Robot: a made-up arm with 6 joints.
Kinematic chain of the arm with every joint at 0, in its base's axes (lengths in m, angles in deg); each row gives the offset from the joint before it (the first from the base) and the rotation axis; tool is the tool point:
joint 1: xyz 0 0 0.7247 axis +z
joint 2: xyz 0.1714 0 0 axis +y
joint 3: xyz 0 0 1.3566 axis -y
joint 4: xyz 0 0 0.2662 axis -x
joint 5: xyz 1.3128 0 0 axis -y
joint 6: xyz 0.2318 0 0 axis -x
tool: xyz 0 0 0
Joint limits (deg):
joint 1: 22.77..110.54
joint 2: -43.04..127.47
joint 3: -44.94..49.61
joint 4: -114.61..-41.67
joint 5: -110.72..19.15
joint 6: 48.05..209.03
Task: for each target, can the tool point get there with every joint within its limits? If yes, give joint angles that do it. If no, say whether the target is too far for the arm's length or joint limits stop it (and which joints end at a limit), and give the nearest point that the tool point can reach.
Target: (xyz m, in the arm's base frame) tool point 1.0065 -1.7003 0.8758
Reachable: no: joint limits stop it (at a limit: joint 1, joint 3, joint 4, joint 5) | nearest point 0.8526 0.2829 1.8347 | short by 2.208 m
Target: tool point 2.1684 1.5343 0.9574
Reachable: yes | joints 30.61 59.24 31.20 -75.19 -74.88 133.57
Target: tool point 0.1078 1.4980 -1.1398
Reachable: yes | joints 86.23 102.62 2.87 -56.84 2.67 140.16
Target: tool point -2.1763 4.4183 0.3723
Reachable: no: too far | nearest point -1.1210 2.7665 0.5151 | short by 1.965 m
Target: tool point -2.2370 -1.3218 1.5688
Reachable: no: joint limits stop it (at a limit: joint 2, joint 3, joint 4, joint 5) | nearest point -1.0194 -0.6023 2.9292 | short by 1.962 m
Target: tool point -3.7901 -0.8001 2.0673
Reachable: no: too far | nearest point -1.1528 -0.2701 2.9292 | short by 2.825 m
